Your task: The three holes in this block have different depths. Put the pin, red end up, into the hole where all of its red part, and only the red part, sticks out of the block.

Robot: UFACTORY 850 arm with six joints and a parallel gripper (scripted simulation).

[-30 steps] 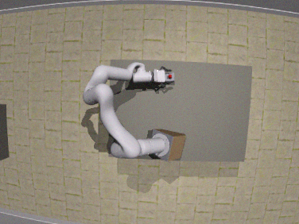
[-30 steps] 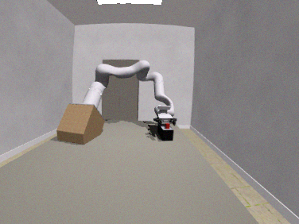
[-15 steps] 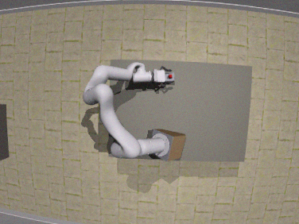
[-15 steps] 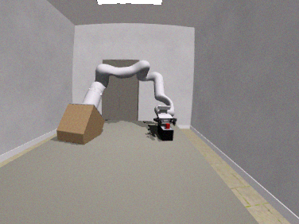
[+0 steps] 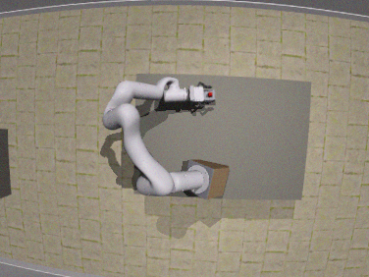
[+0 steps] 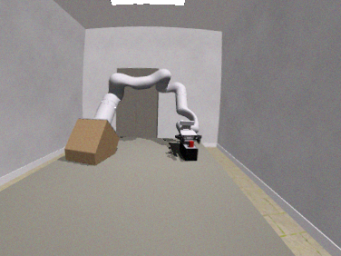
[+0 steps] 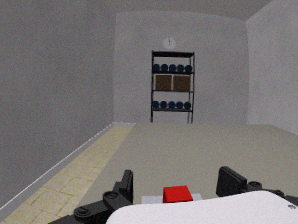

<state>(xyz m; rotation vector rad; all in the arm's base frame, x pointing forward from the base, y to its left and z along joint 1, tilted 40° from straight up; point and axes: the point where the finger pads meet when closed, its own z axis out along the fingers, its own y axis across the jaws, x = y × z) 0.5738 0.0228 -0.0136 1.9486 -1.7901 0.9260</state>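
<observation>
Right now the pin is 3 cm below my hand. Round my hand: block 7 cm below, 6 cm to the left, 1 cm behind.
</observation>
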